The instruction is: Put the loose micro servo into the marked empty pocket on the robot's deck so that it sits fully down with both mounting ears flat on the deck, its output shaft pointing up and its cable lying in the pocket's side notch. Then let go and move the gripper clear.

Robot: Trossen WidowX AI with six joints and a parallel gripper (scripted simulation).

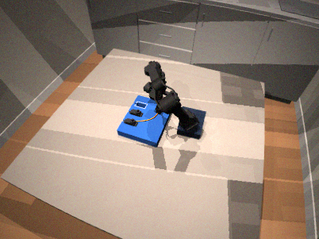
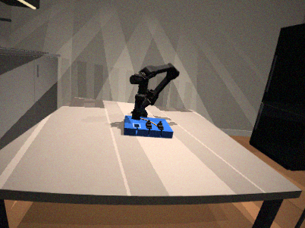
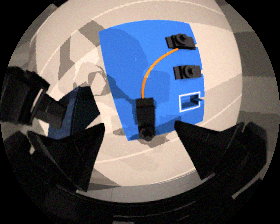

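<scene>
My gripper tip is 110 mm above the blue deck, 60 mm to the right of it and 20 mm short of it.
</scene>
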